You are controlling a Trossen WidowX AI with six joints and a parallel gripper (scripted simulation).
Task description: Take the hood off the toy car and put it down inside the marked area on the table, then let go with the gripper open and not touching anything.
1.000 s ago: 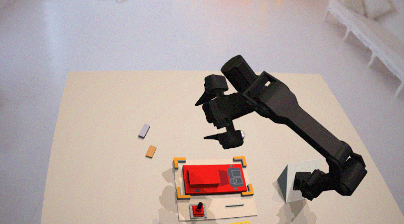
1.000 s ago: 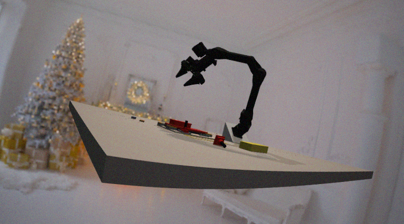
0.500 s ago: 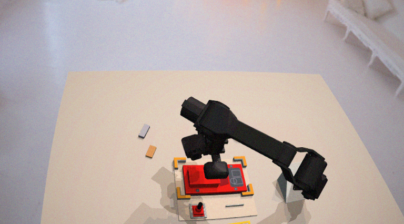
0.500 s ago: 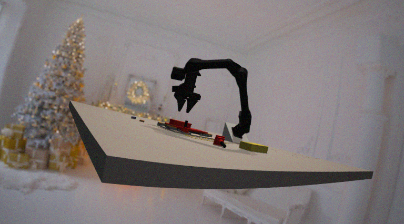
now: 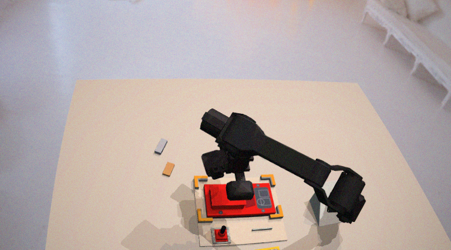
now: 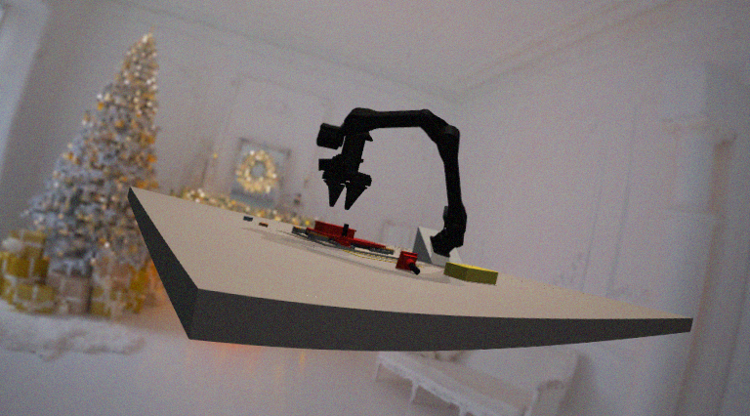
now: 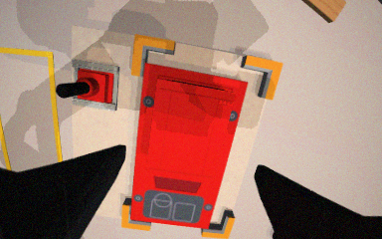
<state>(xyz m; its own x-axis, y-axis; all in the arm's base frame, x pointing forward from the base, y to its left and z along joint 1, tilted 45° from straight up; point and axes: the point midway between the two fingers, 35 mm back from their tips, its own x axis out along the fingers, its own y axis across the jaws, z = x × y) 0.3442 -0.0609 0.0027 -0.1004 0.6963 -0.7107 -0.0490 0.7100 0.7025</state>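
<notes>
Now: the red hood 6 cm below my gripper tip. Round my gripper tip: black-and-white wheel (20 cm to the right, 16 cm behind, 9 cm below); orange block (17 cm ahead, 11 cm to the right, 9 cm below); pale fixture plate (9 cm below, 3 cm behind, 1 cm to the left).
</notes>
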